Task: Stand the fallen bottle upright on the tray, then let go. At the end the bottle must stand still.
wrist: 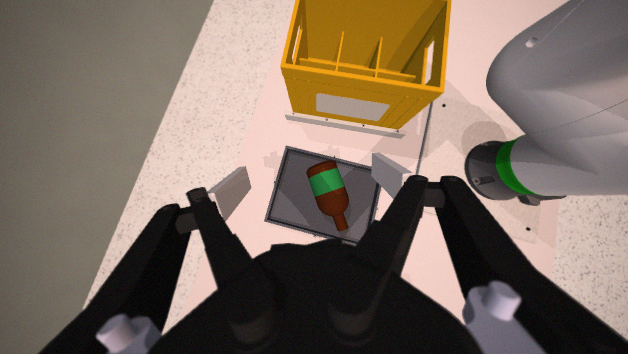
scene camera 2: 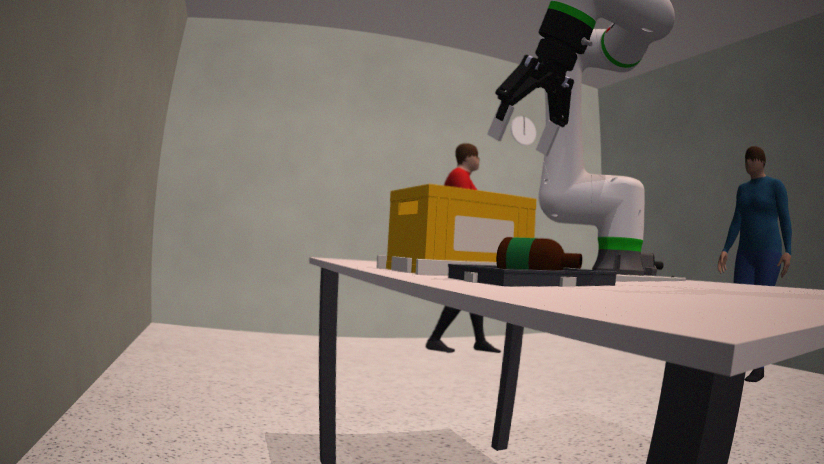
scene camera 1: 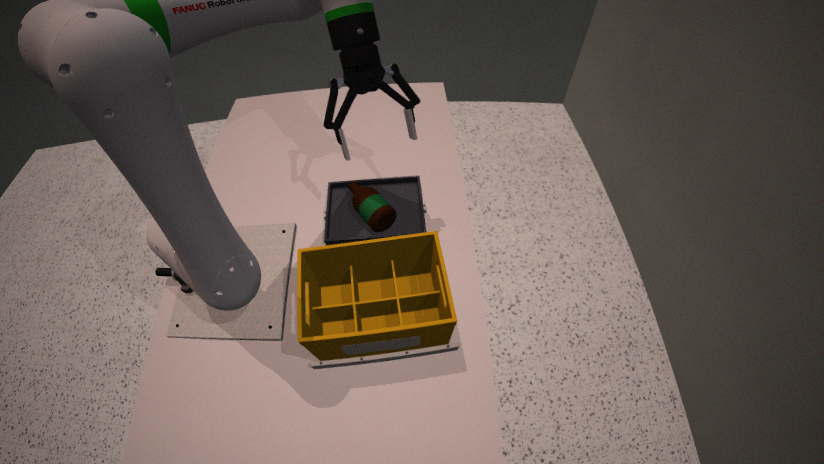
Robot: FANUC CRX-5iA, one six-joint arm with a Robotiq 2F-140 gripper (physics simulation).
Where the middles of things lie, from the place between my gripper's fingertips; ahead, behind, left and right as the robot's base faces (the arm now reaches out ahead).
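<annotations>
My hand's 230 mm above the dark grey tray (scene camera 1: 343, 224), and it's 10 mm to the right of it and 40 mm past it. There's a yellow crate (scene camera 1: 385, 295) too, and that one's 150 mm below my hand and 280 mm to the right of it.
</annotations>
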